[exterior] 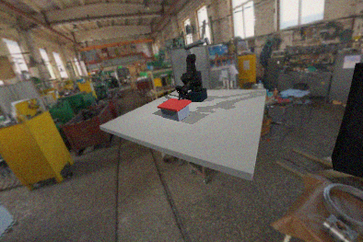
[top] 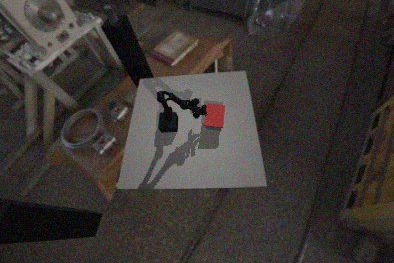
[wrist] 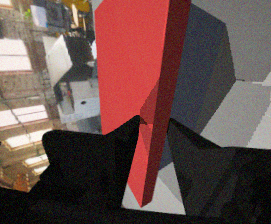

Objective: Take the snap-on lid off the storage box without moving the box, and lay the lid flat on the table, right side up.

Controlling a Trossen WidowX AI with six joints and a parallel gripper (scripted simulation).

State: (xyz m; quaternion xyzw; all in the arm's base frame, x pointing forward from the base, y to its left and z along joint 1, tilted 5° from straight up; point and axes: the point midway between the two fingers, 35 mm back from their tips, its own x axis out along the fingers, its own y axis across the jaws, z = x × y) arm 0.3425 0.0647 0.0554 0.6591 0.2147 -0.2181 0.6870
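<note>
My gripper tip is now 80 mm short of the lid. Round my gripper tip: grey storage box (80 mm ahead, 60 mm below).
</note>
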